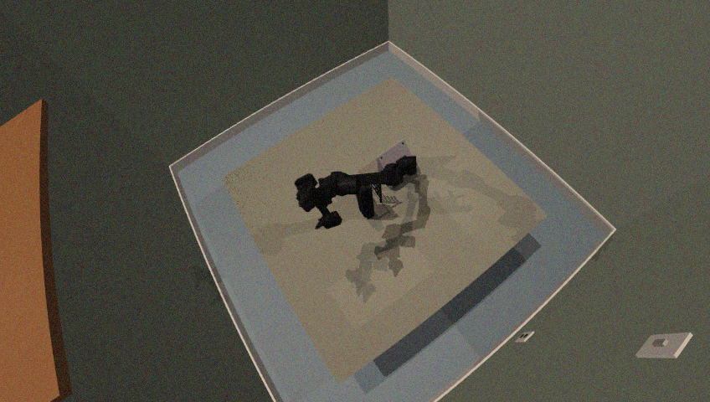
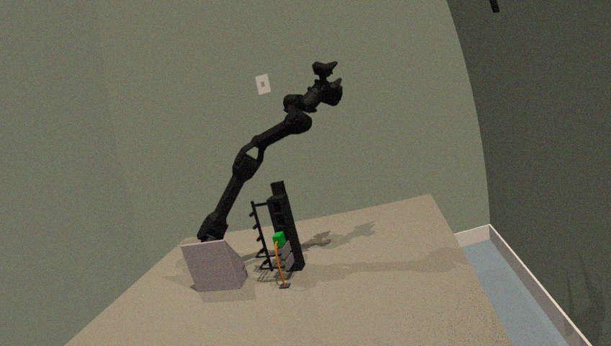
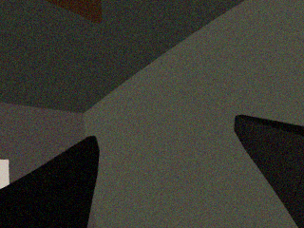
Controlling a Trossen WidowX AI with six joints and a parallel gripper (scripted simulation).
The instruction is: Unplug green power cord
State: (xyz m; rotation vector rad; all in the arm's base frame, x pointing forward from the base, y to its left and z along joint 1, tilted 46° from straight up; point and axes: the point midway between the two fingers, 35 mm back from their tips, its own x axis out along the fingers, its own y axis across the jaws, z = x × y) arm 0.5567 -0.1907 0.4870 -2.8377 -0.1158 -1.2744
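The green plug is 470 mm below my gripper tip, 280 mm behind it and 240 mm to the right of it.
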